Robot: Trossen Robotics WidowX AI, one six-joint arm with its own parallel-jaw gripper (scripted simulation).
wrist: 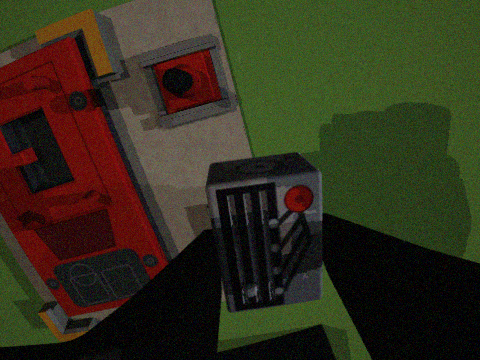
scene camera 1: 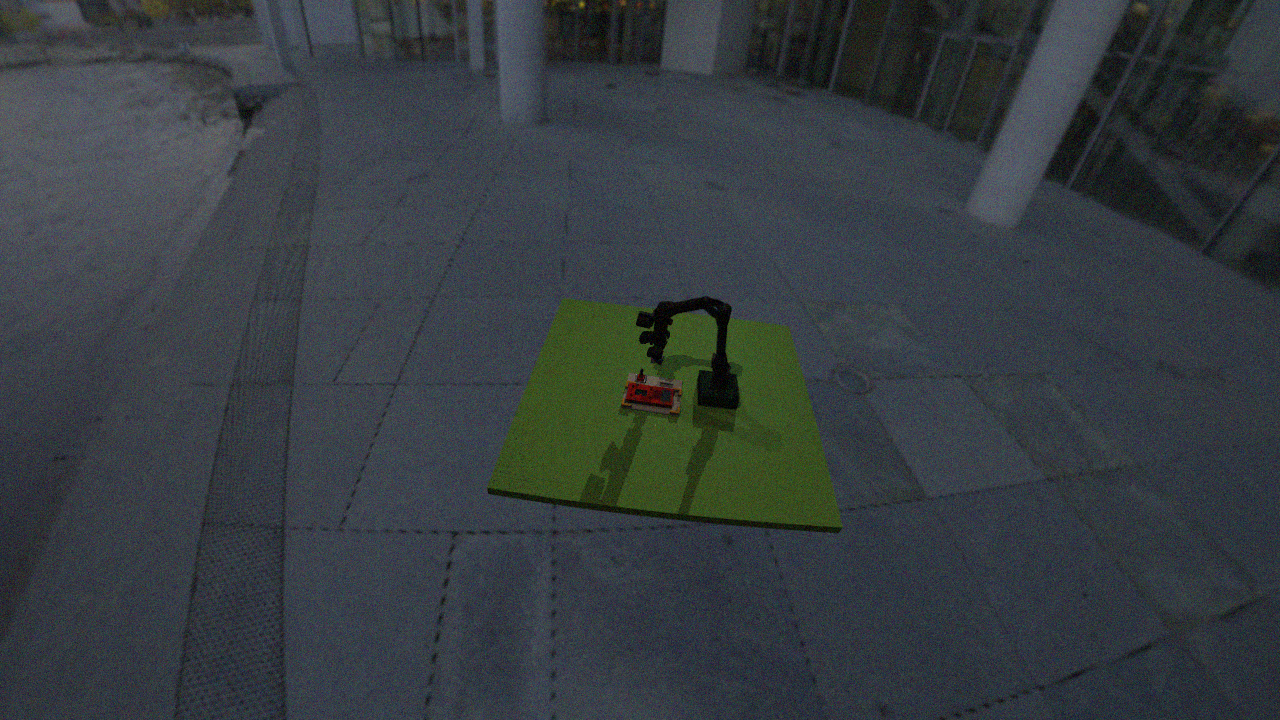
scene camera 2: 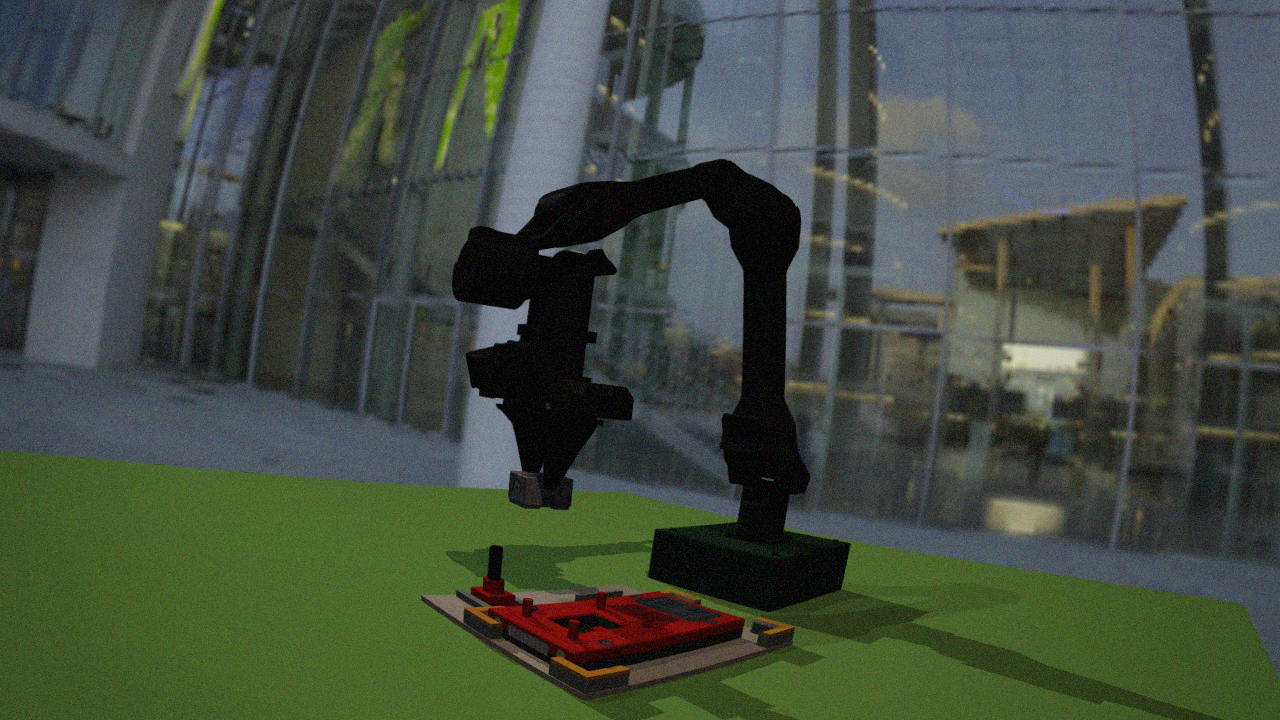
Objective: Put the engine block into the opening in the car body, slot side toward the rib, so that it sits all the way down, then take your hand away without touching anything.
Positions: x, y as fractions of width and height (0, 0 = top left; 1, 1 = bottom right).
Scene:
car body: wrist 0.17, 0.60; scene camera 1 0.50, 0.55; scene camera 2 0.47, 0.88

